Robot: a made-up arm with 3 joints. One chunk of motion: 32 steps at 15 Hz.
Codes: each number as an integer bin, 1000 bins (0 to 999) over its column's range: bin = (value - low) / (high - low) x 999, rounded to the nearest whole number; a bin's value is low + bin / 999 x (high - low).
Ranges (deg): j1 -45..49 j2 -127..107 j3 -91..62
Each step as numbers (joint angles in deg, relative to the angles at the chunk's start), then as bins.
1 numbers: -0.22 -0.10 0.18
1 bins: 476 542 595
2 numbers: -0.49 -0.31 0.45
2 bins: 473 541 597
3 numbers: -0.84 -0.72 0.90
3 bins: 469 539 600
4 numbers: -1.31 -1.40 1.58
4 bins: 464 536 604
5 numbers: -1.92 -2.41 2.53
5 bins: 458 532 611
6 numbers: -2.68 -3.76 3.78
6 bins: 450 526 619
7 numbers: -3.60 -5.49 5.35
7 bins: 440 519 629
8 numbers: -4.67 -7.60 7.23
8 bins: 429 510 641
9 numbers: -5.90 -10.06 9.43
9 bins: 416 499 656
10 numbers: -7.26 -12.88 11.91
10 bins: 401 487 672
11 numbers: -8.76 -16.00 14.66
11 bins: 385 474 690
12 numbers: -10.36 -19.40 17.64
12 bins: 368 459 709
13 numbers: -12.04 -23.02 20.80
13 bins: 350 444 730
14 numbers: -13.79 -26.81 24.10
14 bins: 332 428 752
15 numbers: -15.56 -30.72 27.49
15 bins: 313 411 774
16 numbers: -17.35 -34.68 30.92
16 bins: 294 394 796
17 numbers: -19.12 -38.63 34.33
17 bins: 275 377 818
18 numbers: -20.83 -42.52 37.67
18 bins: 257 361 840
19 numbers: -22.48 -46.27 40.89
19 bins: 239 345 861
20 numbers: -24.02 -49.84 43.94
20 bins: 223 329 881
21 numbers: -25.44 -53.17 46.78
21 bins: 208 315 900
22 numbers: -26.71 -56.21 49.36
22 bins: 194 302 916
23 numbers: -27.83 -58.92 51.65
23 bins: 182 291 931
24 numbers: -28.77 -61.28 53.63
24 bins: 172 281 944
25 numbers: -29.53 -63.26 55.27
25 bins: 164 272 955
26 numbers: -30.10 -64.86 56.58
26 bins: 158 265 964
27 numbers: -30.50 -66.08 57.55
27 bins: 154 260 970
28 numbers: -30.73 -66.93 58.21
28 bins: 152 256 974
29 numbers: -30.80 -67.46 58.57
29 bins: 151 254 977
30 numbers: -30.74 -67.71 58.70
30 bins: 152 253 977
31 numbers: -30.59 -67.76 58.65
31 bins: 153 253 977
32 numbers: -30.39 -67.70 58.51
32 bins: 155 253 976
